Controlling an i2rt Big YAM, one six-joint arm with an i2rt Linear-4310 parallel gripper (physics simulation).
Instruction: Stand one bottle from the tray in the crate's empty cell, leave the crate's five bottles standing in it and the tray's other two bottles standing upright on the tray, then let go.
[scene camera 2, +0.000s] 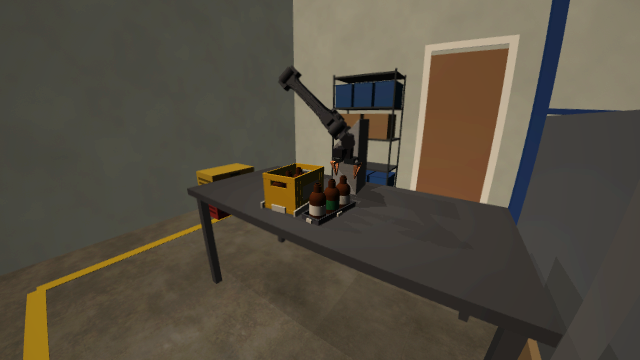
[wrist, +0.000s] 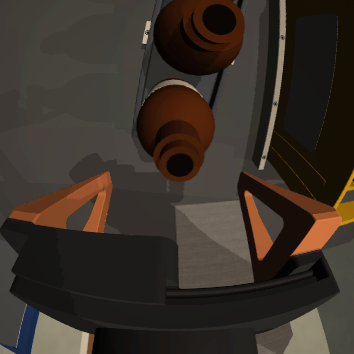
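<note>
Three brown bottles stand upright in a row on the dark tray: a white-labelled one at the front, a green-labelled one in the middle, and a white-labelled one at the back. The yellow crate stands beside the tray. Dark bottle tops show inside it; its empty cell is hidden. My gripper is open and empty, pointing down above and behind the back bottle, whose mouth shows between the fingertips in the wrist view.
A pale strip runs along the crate's base on the table. The grey arm mount rises behind the tray. A shelf rack and a yellow-topped cabinet stand beyond the table.
</note>
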